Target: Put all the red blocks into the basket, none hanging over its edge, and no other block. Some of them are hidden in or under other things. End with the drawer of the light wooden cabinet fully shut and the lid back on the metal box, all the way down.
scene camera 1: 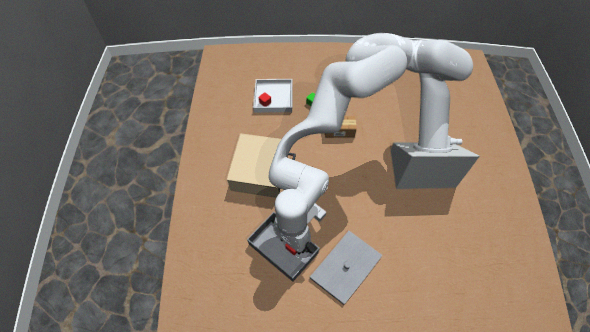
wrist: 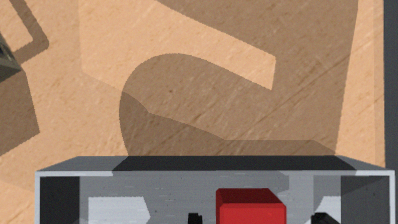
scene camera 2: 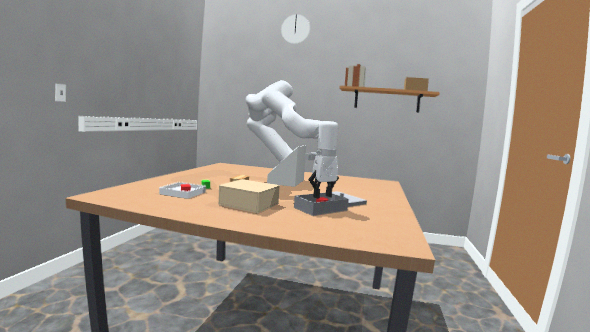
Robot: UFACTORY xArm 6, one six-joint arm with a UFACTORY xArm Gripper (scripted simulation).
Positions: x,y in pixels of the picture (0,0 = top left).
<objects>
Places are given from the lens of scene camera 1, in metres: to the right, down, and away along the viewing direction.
light wooden cabinet (scene camera 1: 249,173): -0.14, 0.02, 1.16
white basket (scene camera 1: 280,90): -0.06, -0.29, 1.43
The marked spots on the light wooden cabinet and the white basket are 0.42 m apart.
</objects>
